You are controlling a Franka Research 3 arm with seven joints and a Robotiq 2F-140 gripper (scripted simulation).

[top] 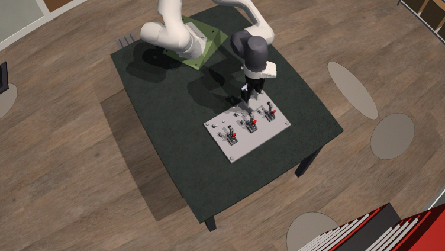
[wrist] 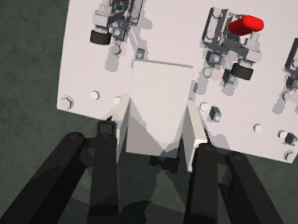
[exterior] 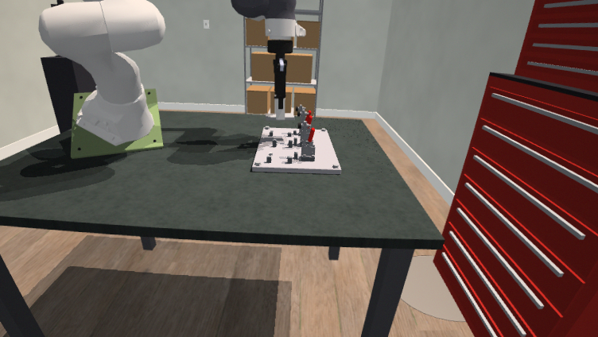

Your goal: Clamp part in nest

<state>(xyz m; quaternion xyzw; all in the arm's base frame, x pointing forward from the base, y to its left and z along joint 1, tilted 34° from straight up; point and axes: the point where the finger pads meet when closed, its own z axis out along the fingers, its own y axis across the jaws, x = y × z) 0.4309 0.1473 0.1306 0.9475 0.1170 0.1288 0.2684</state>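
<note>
The clamp lies 80 mm ahead of my hand, 60 mm to the left of it and 60 mm below it. Also, from my hand: light grey fixture plate: 60 mm ahead, 50 mm to the right, 110 mm below; then part: 30 mm below.
</note>
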